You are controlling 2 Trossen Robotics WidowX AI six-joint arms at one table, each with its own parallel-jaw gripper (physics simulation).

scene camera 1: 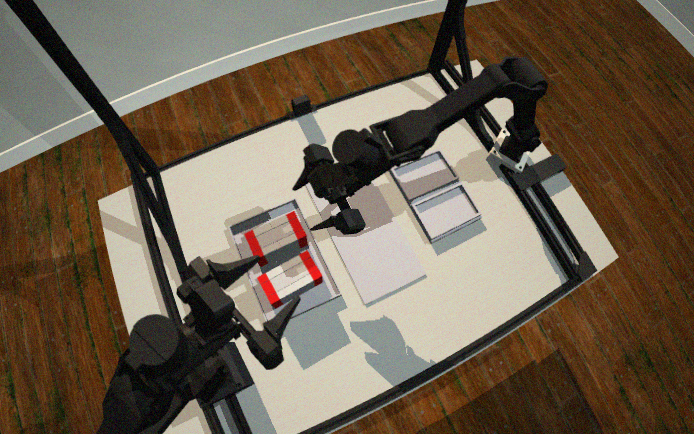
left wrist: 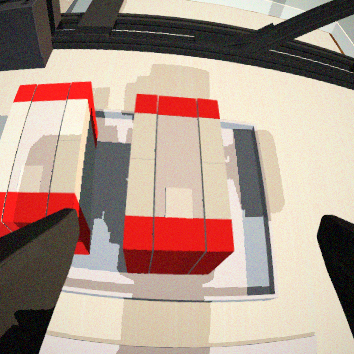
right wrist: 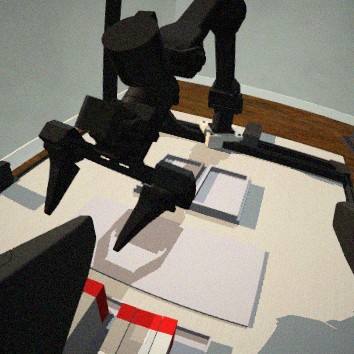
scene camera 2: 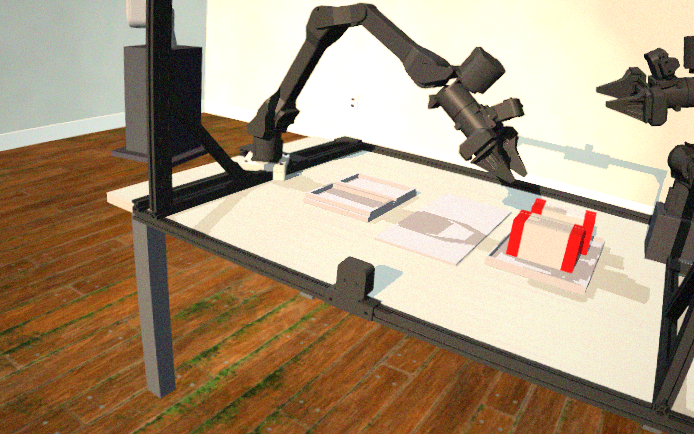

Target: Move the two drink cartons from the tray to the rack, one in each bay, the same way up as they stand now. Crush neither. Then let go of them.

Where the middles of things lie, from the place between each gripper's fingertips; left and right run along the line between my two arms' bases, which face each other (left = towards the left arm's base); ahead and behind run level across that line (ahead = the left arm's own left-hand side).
Right now the grey tray (scene camera 1: 328, 290) is 10 cm behind my right hand, 4 cm to the left of it and 28 cm below it. The rest, counted from my right hand: pale grey mat (scene camera 1: 379, 259): 6 cm behind, 24 cm to the left, 29 cm below.
My left gripper is now 20 mm short of the grey tray, 80 mm to the left of it and 130 mm above it. The rest, counted from my left hand: pale grey mat (70 mm ahead, 120 mm to the left, 140 mm below).
